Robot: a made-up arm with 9 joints.
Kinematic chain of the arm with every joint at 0, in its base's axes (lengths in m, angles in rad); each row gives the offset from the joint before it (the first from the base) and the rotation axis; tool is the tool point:
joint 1: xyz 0 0 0.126 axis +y
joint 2: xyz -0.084 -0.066 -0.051 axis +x
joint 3: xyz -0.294 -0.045 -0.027 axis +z
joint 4: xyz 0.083 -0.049 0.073 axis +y
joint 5: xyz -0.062 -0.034 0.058 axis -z
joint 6: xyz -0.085 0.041 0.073 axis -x
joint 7: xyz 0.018 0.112 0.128 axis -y
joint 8: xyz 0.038 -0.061 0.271 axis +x
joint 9: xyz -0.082 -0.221 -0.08 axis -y
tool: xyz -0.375 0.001 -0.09
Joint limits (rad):
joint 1: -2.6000..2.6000
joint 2: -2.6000..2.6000
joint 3: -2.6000..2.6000
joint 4: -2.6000..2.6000
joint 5: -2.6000..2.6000
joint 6: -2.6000..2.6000
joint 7: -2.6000..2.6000
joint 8: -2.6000..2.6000
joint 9: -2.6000..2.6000
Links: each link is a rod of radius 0.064 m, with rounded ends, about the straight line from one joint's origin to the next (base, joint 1, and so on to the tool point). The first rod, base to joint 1, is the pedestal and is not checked.
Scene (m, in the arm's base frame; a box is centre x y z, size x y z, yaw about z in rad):
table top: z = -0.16
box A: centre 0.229 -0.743 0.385 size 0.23 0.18 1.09 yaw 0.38
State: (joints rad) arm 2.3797 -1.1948 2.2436 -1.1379 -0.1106 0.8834 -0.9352 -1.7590 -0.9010
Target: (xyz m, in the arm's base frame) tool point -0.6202 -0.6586 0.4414
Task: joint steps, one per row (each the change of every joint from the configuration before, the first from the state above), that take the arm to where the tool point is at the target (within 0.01 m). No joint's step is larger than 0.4 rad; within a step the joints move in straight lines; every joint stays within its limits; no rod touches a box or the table.
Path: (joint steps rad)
1: -0.2651 0.0355 -0.3791 0.0771 -0.0881 -0.0492 0.1824 -0.1402 0.2517
2: -0.2652 0.0356 -0.3791 0.0771 -0.0880 -0.0492 0.1824 -0.1401 0.2518
3: -0.2651 0.0355 -0.3792 0.0771 -0.0881 -0.0491 0.1824 -0.1402 0.2517
4: -0.2652 0.0355 -0.3791 0.0772 -0.0880 -0.0492 0.1823 -0.1402 0.2517
5: -0.2651 0.0355 -0.3791 0.0771 -0.0881 -0.0492 0.1824 -0.1401 0.2517
6: -0.2652 0.0356 -0.3791 0.0771 -0.0881 -0.0492 0.1824 -0.1402 0.2518
7: 0.1191 0.0818 0.3479 -0.1308 -0.0373 0.0571 -0.0663 0.1165 -0.1890
8: 0.1190 0.0819 0.3478 -0.1308 -0.0373 0.0571 -0.0662 0.1164 -0.1890
9: 0.1190 0.0819 0.3479 -0.1308 -0.0372 0.0571 -0.0663 0.1165 -0.1890
10: 0.1190 0.0818 0.3479 -0.1307 -0.0373 0.0570 -0.0663 0.1164 -0.1889
11: 0.1191 0.0819 0.3479 -0.1308 -0.0373 0.0571 -0.0663 0.1165 -0.1890
12: 0.1190 0.0818 0.3479 -0.1308 -0.0373 0.0571 -0.0662 0.1164 -0.1890
13: 0.1190 0.0819 0.3478 -0.1308 -0.0373 0.0571 -0.0663 0.1165 -0.1889

